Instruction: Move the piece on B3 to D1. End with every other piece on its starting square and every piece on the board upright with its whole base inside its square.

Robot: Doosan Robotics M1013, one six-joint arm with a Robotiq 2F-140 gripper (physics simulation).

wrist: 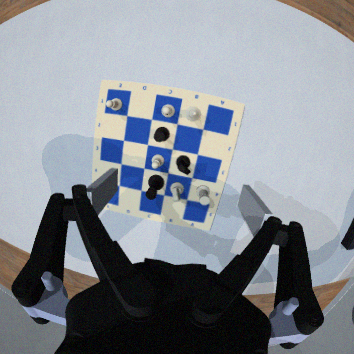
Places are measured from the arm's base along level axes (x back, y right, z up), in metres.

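Where they show: gripper, fingertip midpoint: (178, 187).
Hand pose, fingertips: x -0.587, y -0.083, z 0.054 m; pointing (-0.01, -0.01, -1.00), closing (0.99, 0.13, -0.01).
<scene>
Things, the pixels of their centre, and the offset from my fingertips. "pt": a spot on its surface instead. Level surfaces: height alone.
- black piece, body centre: (182, 165) dy +0.007, dx +0.002, dz -0.064 m
- D1 square, surface spot: (143, 105) pt dy +0.075, dx -0.075, dz -0.084 m
- E1, body centre: (112, 103) dy +0.070, dx -0.118, dz -0.068 m
- C1, body centre: (166, 110) dy +0.076, dx -0.039, dz -0.068 m
- board, surface spot: (237, 116) pt dy +0.095, dx +0.062, dz -0.084 m
- B1, body centre: (193, 113) dy +0.081, dx -0.003, dz -0.062 m
- C3, body centre: (155, 162) dy +0.000, dx -0.037, dz -0.068 m
- B4, body centre: (175, 192) dy -0.036, dx +0.002, dz -0.064 m
- A4, body centre: (203, 195) dy -0.031, dx +0.043, dz -0.067 m
- C2, body centre: (160, 134) dy +0.041, dx -0.039, dz -0.067 m
- C4, body centre: (153, 188) dy -0.035, dx -0.032, dz -0.057 m
- pale table, its level: dz -0.090 m
The black piece (183, 163) on B3 stands upright on its cream square; its top leans toward the lower right in the wrist view. The D1 square (143, 105) is cream and bare, between the white pieces on E1 (114, 104) and C1 (168, 110). My gripper (178, 187) is open and empty, its fingers high above the board (237, 116), spread to either side of its lower part. The left finger covers part of the board's lower left corner.
White pieces stand on B1 (193, 114), C3 (157, 161), B4 (177, 190) and A4 (203, 193). Black pieces stand on C2 (161, 134) and C4 (155, 183). C3 and C4 are close beside B3. The pale table (285, 115) has a wooden floor beyond its edge.
</scene>
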